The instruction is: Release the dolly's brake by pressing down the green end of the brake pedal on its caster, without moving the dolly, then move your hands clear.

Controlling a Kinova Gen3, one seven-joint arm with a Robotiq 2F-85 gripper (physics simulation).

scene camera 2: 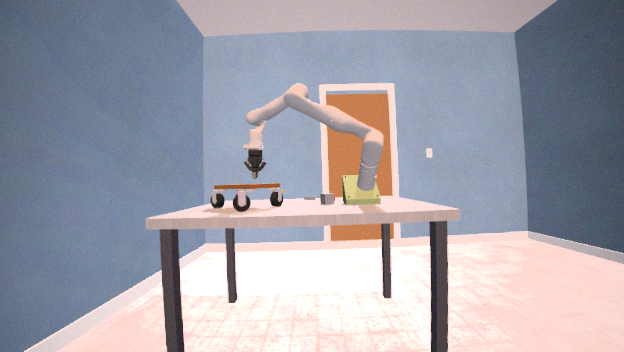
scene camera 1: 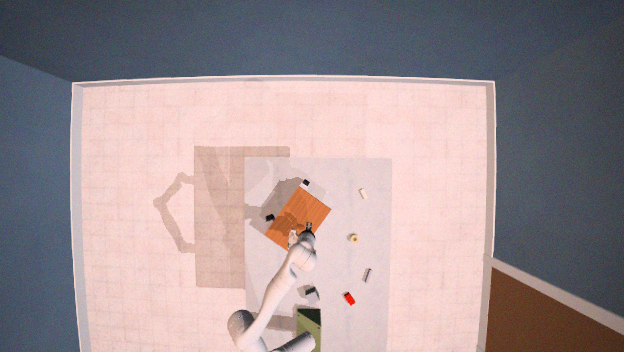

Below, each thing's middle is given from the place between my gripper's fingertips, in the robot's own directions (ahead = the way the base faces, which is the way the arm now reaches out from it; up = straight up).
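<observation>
There is the dolly (scene camera 1: 302,207), and my gripper is 3 cm short of it, 7 cm to the right of it and 10 cm above it.
</observation>
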